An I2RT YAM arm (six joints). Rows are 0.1 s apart.
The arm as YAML. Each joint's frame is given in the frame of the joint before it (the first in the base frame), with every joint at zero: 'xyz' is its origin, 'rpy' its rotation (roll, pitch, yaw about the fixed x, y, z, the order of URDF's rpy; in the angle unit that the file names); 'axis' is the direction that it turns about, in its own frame. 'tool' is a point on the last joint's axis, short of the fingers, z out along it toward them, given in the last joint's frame.
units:
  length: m
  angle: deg
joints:
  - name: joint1
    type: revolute
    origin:
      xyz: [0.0, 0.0, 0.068]
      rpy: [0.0, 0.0, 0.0]
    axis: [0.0, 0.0, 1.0]
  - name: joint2
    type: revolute
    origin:
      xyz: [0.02, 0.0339, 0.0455]
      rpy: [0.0, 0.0, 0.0]
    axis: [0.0, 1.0, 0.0]
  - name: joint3
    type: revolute
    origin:
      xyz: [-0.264, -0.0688, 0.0]
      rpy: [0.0, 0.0, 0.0]
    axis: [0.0, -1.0, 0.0]
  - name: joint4
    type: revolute
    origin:
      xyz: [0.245, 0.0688, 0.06]
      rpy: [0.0, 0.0, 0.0]
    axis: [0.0, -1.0, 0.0]
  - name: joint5
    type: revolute
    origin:
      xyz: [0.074, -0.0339, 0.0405]
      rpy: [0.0, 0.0, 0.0]
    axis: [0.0, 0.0, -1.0]
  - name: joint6
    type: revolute
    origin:
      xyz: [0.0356, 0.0, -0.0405]
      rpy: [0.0, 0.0, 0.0]
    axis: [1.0, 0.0, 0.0]
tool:
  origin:
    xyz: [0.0, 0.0, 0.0]
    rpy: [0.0, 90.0, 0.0]
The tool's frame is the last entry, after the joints.
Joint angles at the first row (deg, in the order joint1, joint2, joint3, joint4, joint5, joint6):
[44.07 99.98 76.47 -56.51 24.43 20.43]
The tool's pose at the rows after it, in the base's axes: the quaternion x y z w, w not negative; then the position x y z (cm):
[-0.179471, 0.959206, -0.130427, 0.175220, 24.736, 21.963, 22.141]
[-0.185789, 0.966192, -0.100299, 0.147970, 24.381, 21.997, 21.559]
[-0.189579, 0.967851, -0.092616, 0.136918, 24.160, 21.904, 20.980]
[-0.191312, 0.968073, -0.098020, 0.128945, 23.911, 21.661, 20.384]
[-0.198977, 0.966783, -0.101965, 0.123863, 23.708, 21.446, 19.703]
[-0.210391, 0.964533, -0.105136, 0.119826, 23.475, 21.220, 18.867]
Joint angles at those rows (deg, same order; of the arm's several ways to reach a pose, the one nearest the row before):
[44.07 99.98 75.53 -56.45 23.64 20.97]
[44.07 99.98 74.48 -56.25 18.94 20.93]
[44.07 99.98 73.23 -55.59 17.47 20.73]
[44.07 99.98 71.90 -55.37 17.50 20.71]
[44.05 99.98 70.32 -54.41 17.52 19.88]
[44.05 99.99 68.36 -52.84 17.52 18.59]

